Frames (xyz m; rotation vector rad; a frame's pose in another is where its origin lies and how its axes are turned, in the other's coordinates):
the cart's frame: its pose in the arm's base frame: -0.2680 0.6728 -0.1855 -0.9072 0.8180 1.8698
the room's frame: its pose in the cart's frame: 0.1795 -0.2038 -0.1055 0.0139 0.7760 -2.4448
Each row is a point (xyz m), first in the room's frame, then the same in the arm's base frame.
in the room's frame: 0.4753 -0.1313 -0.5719
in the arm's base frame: 0.0691 0.0522 -0.1874
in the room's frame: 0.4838 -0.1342 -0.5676
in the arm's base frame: 0.0752 0.0537 -0.1796
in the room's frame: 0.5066 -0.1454 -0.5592
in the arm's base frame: 0.0890 0.0546 -0.1567
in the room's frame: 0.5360 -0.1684 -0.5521
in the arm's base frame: 0.1013 0.0516 -0.1209
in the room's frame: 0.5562 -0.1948 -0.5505
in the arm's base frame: 0.1031 0.0458 -0.0882
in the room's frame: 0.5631 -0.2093 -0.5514
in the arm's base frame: 0.1003 0.0421 -0.0728
